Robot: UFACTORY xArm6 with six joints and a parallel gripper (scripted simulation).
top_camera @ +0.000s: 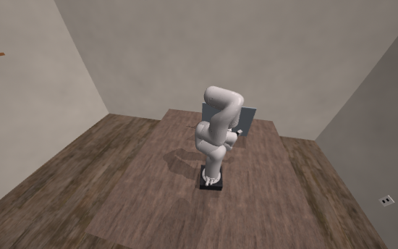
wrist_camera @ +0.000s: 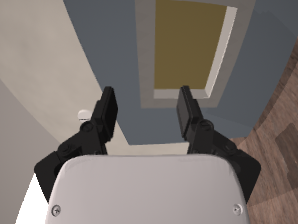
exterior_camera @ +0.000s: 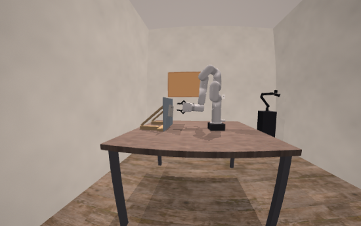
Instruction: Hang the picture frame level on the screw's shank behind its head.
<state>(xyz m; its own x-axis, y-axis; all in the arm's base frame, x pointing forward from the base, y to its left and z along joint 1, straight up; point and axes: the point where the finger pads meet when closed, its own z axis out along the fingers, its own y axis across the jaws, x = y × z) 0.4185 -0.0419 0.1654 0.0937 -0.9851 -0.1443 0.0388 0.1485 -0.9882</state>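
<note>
The picture frame lies 90 mm ahead of my hand and 50 mm below it. The rest, counted from my hand: grey-blue wall panel: 110 mm ahead, 70 mm below, 20 mm to the left.
</note>
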